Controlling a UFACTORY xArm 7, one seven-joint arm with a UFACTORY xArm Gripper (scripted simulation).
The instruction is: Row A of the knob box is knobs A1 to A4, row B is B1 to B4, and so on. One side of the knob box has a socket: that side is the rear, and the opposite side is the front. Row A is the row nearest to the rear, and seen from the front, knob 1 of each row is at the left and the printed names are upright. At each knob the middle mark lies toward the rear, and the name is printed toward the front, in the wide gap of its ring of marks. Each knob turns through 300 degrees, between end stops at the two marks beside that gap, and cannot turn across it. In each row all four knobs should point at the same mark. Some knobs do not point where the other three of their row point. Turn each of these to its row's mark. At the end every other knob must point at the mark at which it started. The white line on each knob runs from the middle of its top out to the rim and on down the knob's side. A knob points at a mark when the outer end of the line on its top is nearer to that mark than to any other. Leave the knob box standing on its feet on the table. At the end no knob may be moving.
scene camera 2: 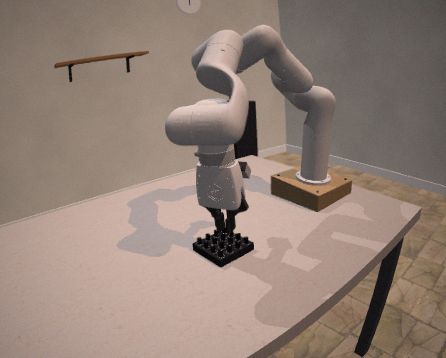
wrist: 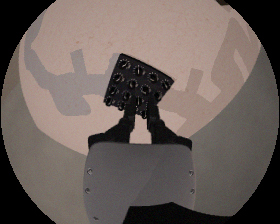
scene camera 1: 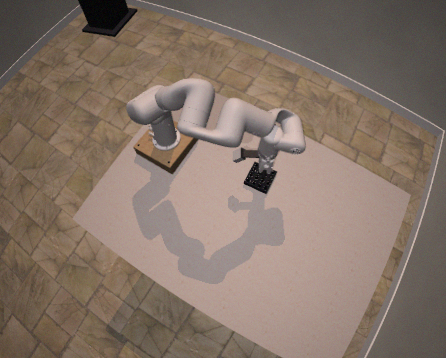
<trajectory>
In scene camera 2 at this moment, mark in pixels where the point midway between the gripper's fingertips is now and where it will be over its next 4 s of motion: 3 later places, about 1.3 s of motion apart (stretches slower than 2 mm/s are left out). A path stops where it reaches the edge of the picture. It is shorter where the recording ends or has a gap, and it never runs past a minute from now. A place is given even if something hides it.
My gripper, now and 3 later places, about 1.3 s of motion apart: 226, 230; 223, 226; 220, 229; 221, 240
</trajectory>
